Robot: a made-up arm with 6 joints.
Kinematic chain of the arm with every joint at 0, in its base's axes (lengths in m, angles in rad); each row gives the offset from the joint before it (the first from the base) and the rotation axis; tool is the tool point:
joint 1: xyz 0 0 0.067 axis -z
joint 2: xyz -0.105 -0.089 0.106 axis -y
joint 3: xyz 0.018 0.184 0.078 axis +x
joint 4: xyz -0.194 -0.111 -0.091 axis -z
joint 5: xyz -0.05 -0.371 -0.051 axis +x
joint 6: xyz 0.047 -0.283 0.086 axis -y
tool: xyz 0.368 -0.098 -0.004
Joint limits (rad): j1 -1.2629..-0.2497 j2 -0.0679..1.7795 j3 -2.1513..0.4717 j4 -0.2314..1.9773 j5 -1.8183..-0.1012 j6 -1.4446..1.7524
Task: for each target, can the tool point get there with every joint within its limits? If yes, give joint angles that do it. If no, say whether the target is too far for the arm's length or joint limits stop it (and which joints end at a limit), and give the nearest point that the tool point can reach.
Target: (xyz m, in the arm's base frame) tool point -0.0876 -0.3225 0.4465
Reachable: yes | joints -0.7537 0.5541 0.2684 0.1948 -1.3710 1.0605
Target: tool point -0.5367 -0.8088 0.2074
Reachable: yes | joints -0.4032 0.4841 0.0915 1.0658 -0.3154 0.9355
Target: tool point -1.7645 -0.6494 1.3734
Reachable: no: too far | nearest point -0.9827 -0.3617 0.8085 | short by 1.007 m
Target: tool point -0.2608 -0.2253 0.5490
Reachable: yes | joints -0.3640 0.3190 -0.0013 0.3661 -1.2799 1.2497
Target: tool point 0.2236 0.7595 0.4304
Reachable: no: joint limits stop it (at a limit: joint 1, joint 2, joint 3, joint 4) | nearest point 0.0495 0.6226 0.5177 | short by 0.238 m
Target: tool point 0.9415 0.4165 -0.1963
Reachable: no: joint limits stop it (at a limit: joint 1, joint 2, joint 6) | nearest point 0.7294 0.3116 -0.1532 | short by 0.241 m
